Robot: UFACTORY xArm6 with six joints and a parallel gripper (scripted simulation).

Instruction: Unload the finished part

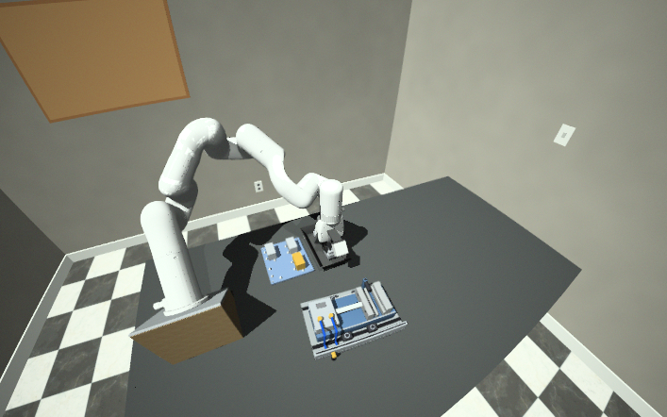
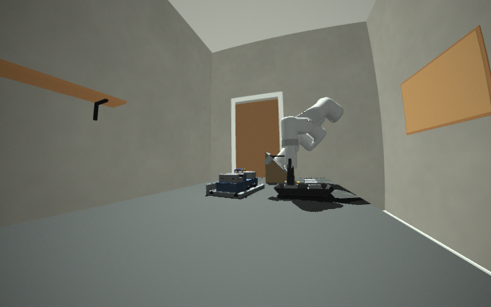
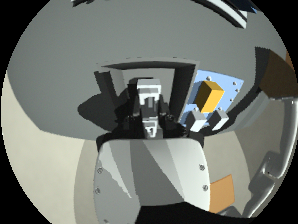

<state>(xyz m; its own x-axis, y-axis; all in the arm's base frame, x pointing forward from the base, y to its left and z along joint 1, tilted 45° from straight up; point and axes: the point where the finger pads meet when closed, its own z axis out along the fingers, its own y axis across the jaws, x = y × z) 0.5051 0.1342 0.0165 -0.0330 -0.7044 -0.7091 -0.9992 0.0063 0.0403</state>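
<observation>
The orange block is 130 mm behind my hand, 40 mm below it and 10 mm to the left of it. Also, from my hand: vise: 270 mm to the right, 50 mm behind, 30 mm below; blue plate: 170 mm behind, 60 mm to the left, 60 mm below.
</observation>
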